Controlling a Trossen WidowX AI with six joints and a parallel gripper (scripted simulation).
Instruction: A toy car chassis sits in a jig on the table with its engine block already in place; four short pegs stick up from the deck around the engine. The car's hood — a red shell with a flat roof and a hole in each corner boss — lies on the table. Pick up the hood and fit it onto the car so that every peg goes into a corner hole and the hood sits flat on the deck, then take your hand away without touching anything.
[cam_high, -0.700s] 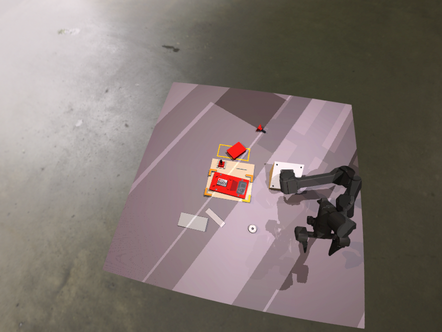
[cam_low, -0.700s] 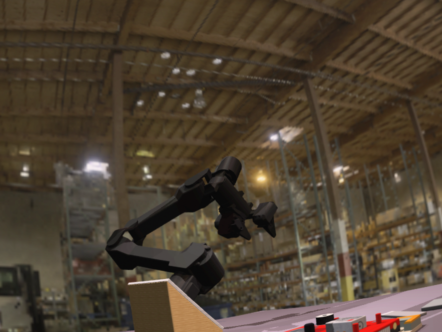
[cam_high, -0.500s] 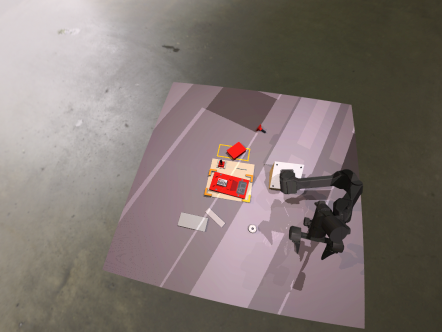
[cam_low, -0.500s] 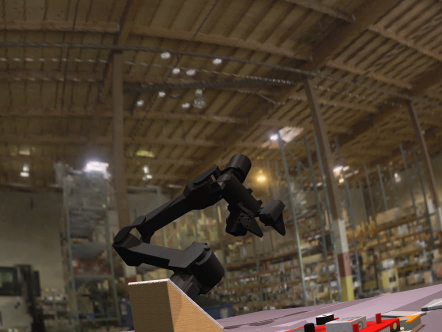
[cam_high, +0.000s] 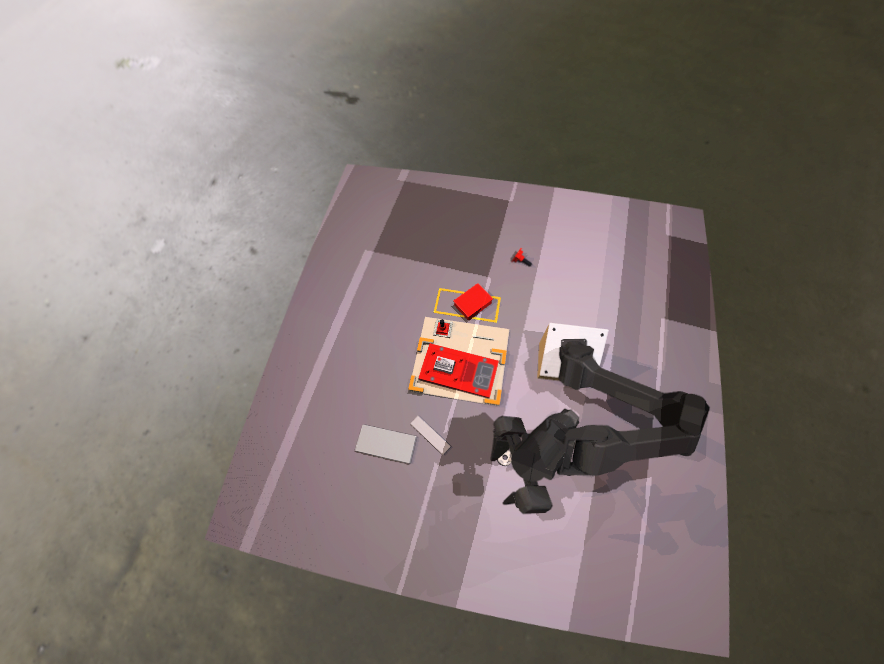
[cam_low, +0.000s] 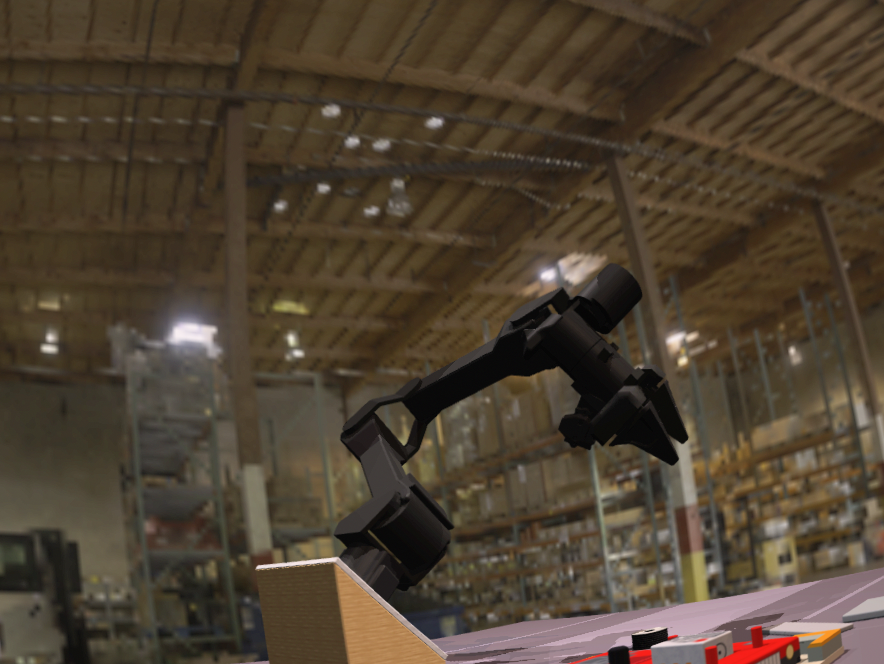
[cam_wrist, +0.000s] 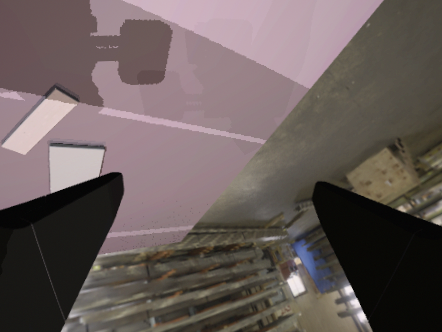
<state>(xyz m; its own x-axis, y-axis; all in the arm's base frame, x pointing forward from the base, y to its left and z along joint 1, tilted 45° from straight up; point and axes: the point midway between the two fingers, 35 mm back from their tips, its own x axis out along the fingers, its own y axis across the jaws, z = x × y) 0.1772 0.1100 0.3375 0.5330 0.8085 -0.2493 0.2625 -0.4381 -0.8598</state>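
Right now my gripper tip is 50 mm short of the red hood, 510 mm to the left of it and 200 mm above it. The rest, counted from my gripper tip: grey plate (280 mm ahead, 90 mm to the right, 210 mm below); then grey bar (160 mm ahead, 120 mm to the right, 210 mm below).
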